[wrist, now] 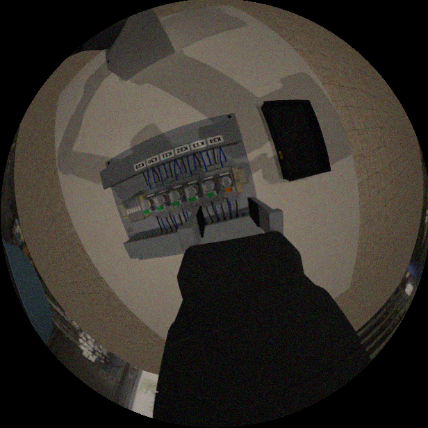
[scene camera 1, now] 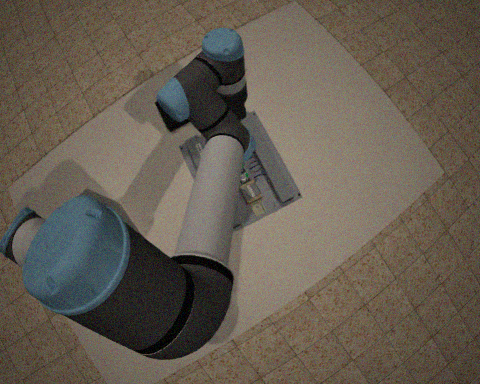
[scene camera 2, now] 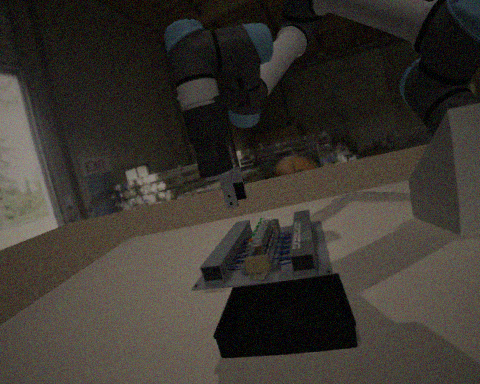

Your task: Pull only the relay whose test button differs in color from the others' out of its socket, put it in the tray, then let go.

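Observation:
My gripper (scene camera 2) visible at [scene camera 2: 237, 203], wrist view too [wrist: 225, 210].

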